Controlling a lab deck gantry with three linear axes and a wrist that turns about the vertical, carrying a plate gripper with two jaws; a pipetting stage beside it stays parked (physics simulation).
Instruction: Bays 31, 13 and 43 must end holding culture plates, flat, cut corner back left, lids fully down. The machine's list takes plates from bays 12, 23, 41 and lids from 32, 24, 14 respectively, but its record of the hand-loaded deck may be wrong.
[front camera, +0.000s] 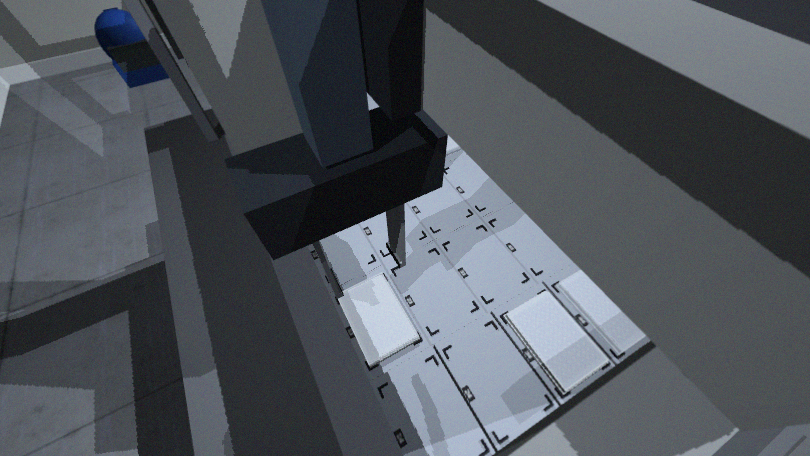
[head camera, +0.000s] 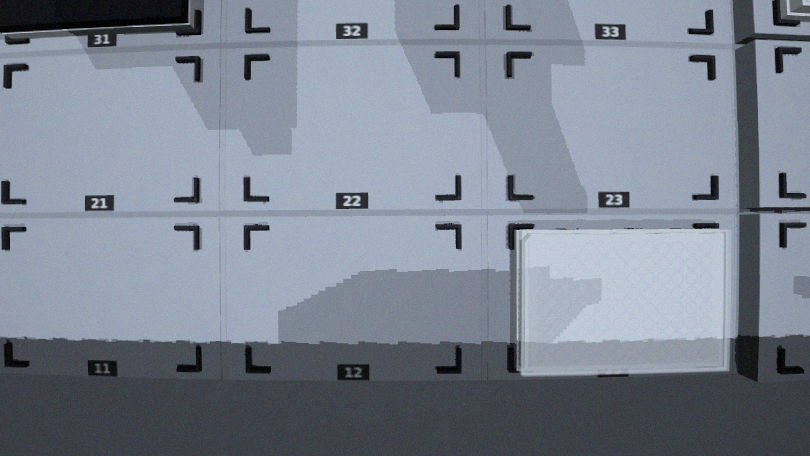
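Where they show: gripper, fingertip midpoint: (front camera: 366, 270); robot's base at its link origin: (head camera: 13, 360).
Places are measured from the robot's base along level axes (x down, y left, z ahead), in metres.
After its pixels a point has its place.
Note:
A pale clear plate with a lid lying level on it (front camera: 380, 317) {x -0.016, y 0.047, z 0.400 m} (head camera: 623, 300) {x -0.016, y 0.044, z 0.389 m} is in bay 13, its cut corner at the back left. A black flat piece (head camera: 93, 12) {x -0.017, y 0.219, z 0.072 m} with a grey edge is in bay 31, partly cut off. Bays 12, 23, 32 and 33 show bare in the head view. In the front view, bays 43, 24 and 14 hold no plate or lid. My gripper (front camera: 371, 280) {x -0.160, y 0.043, z 0.392 m} is raised by the back edge of bay 13, jaws apart, with nothing seen between them. Its body hides bays 31 and 41. The gripper does not show in the head view.
A pale plate (front camera: 558, 341) {x -0.029, y 0.255, z 0.564 m} (head camera: 800, 6) {x -0.027, y 0.216, z 0.494 m} is in bay 34, and a flat pale piece (front camera: 603, 311) {x -0.029, y 0.347, z 0.563 m} is in bay 44. The deck's front edge (front camera: 600, 376) {x -0.015, y 0.279, z 0.628 m} is a dark strip. A blue object (front camera: 121, 36) stands beyond the deck.

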